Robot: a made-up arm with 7 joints. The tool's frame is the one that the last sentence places.
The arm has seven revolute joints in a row. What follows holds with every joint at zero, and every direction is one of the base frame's. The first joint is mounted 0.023 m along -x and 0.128 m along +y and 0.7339 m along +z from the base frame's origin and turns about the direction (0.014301, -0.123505, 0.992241), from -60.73 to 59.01 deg. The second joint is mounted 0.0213 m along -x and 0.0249 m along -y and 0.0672 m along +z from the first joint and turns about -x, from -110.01 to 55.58 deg. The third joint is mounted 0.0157 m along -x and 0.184 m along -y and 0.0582 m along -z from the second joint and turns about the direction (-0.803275, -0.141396, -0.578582), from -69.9 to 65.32 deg. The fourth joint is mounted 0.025 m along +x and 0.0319 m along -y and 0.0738 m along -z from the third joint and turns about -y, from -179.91 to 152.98 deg. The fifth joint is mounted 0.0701 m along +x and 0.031 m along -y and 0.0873 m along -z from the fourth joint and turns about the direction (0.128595, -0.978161, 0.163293), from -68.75 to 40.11 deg. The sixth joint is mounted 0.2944 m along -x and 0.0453 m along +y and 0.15 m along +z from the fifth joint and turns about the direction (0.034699, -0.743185, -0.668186), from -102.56 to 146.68 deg. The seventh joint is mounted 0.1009 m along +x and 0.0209 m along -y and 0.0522 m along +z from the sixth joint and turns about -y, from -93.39 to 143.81 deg. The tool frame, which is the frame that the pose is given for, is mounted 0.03 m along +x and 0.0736 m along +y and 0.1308 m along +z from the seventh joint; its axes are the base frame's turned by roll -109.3, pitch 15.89 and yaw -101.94 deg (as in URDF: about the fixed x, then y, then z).
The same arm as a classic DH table. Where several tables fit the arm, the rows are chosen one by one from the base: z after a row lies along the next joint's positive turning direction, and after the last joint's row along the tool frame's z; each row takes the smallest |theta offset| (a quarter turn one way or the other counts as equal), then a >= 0, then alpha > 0; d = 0 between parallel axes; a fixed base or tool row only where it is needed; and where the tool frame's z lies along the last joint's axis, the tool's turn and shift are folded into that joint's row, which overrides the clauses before.
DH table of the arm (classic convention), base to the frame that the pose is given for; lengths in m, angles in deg. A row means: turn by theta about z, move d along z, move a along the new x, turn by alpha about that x. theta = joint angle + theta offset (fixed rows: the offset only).
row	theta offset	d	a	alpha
base (fixed)	6.60	1.7698	-0.0081	7.14
joint 1	83.45	-0.9742	-0.0164	-90.82
joint 2	20.83	-0.0972	-0.1649	-36.56
joint 3	78.89	0.1913	0.0745	-81.87
joint 4	16.01	0.1783	0.1091	-12.00
joint 5	34.26	-0.0691	-0.2980	51.52
joint 6	10.07	-0.2467	0.1035	-42.00
joint 7	68.38	0.0008	0.1335	83.87
tool (fixed)	108.85	-0.0135	0.0000	0.00
Joint limits (deg, base to tool): -60.73..59.01 -110.01..55.58 -69.90..65.32 -179.91..152.98 -68.75..40.11 -102.56..146.68 -93.39..143.81

